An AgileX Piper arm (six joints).
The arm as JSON. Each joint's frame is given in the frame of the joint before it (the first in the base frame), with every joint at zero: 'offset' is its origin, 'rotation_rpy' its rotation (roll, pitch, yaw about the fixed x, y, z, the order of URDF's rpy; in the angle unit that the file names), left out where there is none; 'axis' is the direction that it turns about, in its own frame. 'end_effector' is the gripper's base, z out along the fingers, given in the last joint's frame.
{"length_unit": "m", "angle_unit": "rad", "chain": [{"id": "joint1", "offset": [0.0, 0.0, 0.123], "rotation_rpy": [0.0, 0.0, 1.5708], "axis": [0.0, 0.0, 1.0]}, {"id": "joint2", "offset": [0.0, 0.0, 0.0], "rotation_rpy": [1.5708, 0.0, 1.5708], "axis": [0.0, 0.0, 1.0]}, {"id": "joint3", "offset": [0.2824, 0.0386, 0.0], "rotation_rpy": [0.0, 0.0, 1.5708], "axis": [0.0, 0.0, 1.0]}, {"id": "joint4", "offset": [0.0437, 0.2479, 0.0], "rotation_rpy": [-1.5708, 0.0, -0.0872], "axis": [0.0, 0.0, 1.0]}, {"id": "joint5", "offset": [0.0, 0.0, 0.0], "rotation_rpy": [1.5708, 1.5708, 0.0], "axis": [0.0, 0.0, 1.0]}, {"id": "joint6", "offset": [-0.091, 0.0, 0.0], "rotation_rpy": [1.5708, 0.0, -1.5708], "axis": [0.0, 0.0, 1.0]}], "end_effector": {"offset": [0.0, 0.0, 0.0]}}
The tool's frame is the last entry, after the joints.
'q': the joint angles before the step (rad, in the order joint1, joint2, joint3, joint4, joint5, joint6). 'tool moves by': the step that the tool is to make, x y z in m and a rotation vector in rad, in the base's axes. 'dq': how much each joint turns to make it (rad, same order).
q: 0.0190, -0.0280, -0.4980, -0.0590, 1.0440, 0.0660
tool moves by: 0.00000, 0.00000, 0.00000, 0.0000, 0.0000, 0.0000
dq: 0.0000, 0.0000, 0.0000, 0.0000, 0.0000, 0.0000
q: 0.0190, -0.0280, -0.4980, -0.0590, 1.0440, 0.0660
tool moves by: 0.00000, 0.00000, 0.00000, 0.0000, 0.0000, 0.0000
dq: 0.0000, 0.0000, 0.0000, 0.0000, 0.0000, 0.0000
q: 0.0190, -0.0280, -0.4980, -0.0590, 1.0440, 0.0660
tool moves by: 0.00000, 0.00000, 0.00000, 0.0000, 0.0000, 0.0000
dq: 0.0000, 0.0000, 0.0000, 0.0000, 0.0000, 0.0000
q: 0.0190, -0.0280, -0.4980, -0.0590, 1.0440, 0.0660
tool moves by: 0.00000, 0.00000, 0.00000, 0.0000, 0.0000, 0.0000
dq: 0.0000, 0.0000, 0.0000, 0.0000, 0.0000, 0.0000
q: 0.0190, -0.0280, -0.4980, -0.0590, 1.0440, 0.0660
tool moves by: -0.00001, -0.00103, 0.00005, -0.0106, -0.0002, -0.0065
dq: 0.0010, 0.0000, 0.0000, -0.0130, 0.0000, 0.0000
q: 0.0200, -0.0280, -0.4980, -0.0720, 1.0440, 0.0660
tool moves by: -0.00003, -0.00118, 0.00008, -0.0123, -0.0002, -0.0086
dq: 0.0000, 0.0000, 0.0000, -0.0150, 0.0000, 0.0000
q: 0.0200, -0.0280, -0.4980, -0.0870, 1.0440, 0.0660
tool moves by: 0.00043, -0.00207, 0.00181, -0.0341, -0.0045, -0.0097
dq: 0.0000, 0.0050, -0.0040, -0.0270, -0.0060, -0.0130
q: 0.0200, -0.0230, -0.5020, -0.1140, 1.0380, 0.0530
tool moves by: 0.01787, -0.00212, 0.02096, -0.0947, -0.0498, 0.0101
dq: 0.0000, 0.1070, -0.0360, -0.0450, -0.1260, -0.0530
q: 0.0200, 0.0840, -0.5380, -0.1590, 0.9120, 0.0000
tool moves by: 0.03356, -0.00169, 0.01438, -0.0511, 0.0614, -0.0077
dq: 0.0000, 0.1860, -0.0390, -0.0480, -0.0860, 0.0000
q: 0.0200, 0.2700, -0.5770, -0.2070, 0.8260, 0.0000
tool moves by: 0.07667, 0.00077, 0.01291, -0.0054, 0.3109, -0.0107
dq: 0.0000, 0.4240, -0.1630, -0.0019, 0.0510, -0.0001
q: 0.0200, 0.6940, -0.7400, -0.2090, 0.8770, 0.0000
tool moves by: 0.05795, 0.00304, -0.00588, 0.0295, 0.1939, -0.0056
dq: 0.0000, 0.2790, -0.1240, 0.0330, 0.0390, 0.0000
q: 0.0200, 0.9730, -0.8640, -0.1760, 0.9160, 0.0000
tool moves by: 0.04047, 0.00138, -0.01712, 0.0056, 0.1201, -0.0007
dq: 0.0000, 0.1860, -0.0660, 0.0080, 0.0000, 0.0001
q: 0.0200, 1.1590, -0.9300, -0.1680, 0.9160, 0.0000
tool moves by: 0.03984, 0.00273, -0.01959, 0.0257, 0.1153, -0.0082
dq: 0.0000, 0.1850, -0.0880, 0.0290, 0.0180, 0.0000
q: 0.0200, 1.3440, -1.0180, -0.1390, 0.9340, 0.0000
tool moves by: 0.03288, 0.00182, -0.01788, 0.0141, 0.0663, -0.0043
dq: 0.0000, 0.1460, -0.0800, 0.0160, 0.0000, 0.0000
